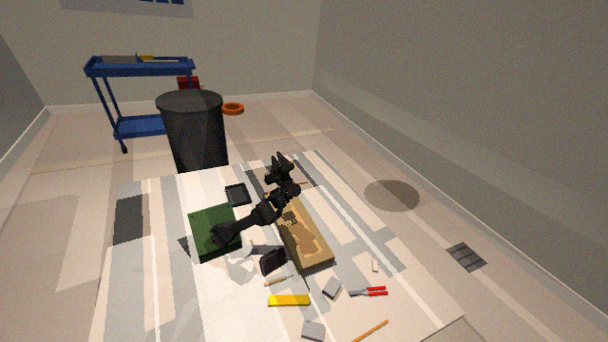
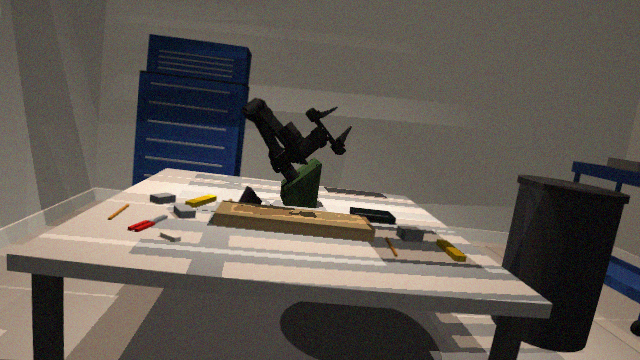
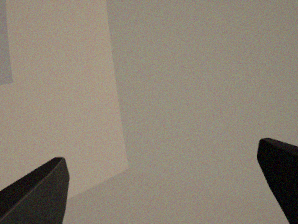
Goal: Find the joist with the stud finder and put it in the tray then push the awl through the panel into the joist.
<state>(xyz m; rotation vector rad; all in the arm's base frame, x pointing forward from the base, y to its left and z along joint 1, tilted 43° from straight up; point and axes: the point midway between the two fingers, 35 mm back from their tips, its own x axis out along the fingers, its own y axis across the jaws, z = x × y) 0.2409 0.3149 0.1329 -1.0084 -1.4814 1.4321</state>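
The stud finder lies 100 mm behind my gripper tip, 290 mm to the right of it and 360 mm below it. Also, from my gripper tip: awl 50 mm behind, 390 mm to the right, 380 mm below; then black tray 170 mm behind, 170 mm to the left, 370 mm below.
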